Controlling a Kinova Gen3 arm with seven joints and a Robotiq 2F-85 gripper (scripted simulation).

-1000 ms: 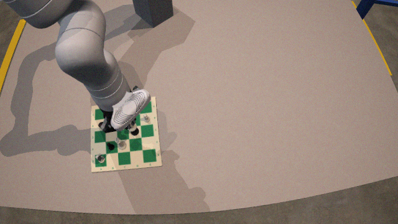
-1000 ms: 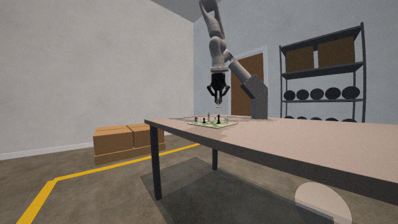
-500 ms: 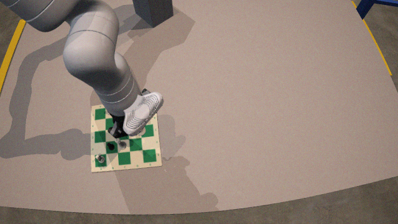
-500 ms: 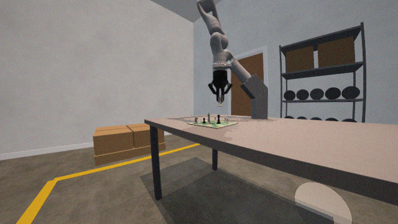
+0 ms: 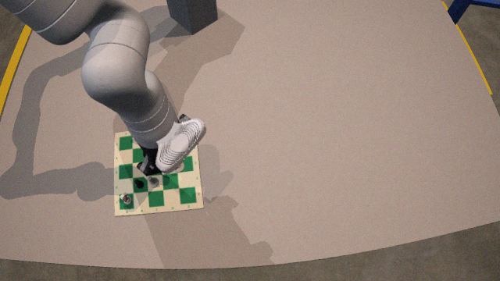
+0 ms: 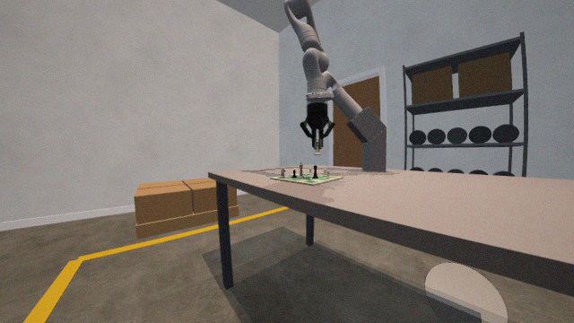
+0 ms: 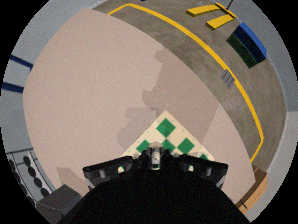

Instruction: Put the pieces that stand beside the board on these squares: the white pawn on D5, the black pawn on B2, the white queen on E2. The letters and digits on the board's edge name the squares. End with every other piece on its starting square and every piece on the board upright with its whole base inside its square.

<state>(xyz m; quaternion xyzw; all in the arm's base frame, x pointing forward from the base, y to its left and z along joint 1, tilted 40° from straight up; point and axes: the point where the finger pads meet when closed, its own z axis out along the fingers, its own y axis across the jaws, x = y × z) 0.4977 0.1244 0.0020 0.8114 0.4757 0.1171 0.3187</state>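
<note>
My hand is 11 cm above the tall black piece, 4 cm to the left of it and 4 cm past it. The rest, counted from my hand: black pawn (12 cm below, 11 cm to the right, 2 cm ahead); cream chessboard (14 cm below, 8 cm to the right, 3 cm behind).
</note>
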